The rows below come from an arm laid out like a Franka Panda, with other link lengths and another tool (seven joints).
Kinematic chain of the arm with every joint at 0, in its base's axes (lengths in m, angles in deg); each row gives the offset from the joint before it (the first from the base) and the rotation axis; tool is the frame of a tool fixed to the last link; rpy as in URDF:
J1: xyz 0 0 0.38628 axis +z
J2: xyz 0 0 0 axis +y
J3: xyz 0 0 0.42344 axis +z
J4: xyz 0.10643 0 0 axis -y
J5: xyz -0.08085 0 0.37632 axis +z
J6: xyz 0 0 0 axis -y
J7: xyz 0.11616 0 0 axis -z
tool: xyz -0.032 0.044 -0.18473 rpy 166.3 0 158.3
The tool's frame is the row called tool.
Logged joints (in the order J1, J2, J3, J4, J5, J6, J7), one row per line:
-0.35, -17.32, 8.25, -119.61, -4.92, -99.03, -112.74
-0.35, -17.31, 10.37, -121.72, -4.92, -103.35, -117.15
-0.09, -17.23, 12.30, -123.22, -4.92, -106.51, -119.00
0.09, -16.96, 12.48, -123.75, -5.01, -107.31, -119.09
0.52, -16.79, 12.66, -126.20, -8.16, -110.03, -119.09
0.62, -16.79, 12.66, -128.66, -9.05, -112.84, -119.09
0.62, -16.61, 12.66, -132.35, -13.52, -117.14, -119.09
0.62, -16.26, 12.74, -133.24, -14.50, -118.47, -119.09
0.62, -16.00, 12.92, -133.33, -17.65, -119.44, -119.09
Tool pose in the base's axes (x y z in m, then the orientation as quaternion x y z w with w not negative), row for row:
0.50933, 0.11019, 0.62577, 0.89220, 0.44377, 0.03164, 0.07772
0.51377, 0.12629, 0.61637, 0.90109, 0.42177, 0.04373, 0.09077
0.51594, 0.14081, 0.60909, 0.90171, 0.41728, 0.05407, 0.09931
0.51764, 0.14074, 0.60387, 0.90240, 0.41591, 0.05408, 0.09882
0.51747, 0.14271, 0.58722, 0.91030, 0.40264, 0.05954, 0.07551
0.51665, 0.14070, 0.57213, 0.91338, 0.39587, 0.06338, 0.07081
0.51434, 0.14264, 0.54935, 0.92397, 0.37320, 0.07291, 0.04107
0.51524, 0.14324, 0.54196, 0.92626, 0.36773, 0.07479, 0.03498
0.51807, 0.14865, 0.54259, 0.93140, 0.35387, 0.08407, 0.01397
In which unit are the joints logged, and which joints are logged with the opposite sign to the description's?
The joints are logged in degrees. Opposite sign: J1, J5, J6, J7.
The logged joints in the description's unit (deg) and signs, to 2 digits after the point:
0.35, -17.32, 8.25, -119.61, 4.92, 99.03, 112.74
0.35, -17.31, 10.37, -121.72, 4.92, 103.35, 117.15
0.09, -17.23, 12.30, -123.22, 4.92, 106.51, 119.00
-0.09, -16.96, 12.48, -123.75, 5.01, 107.31, 119.09
-0.52, -16.79, 12.66, -126.20, 8.16, 110.03, 119.09
-0.62, -16.79, 12.66, -128.66, 9.05, 112.84, 119.09
-0.62, -16.61, 12.66, -132.35, 13.52, 117.14, 119.09
-0.62, -16.26, 12.74, -133.24, 14.50, 118.47, 119.09
-0.62, -16.00, 12.92, -133.33, 17.65, 119.44, 119.09

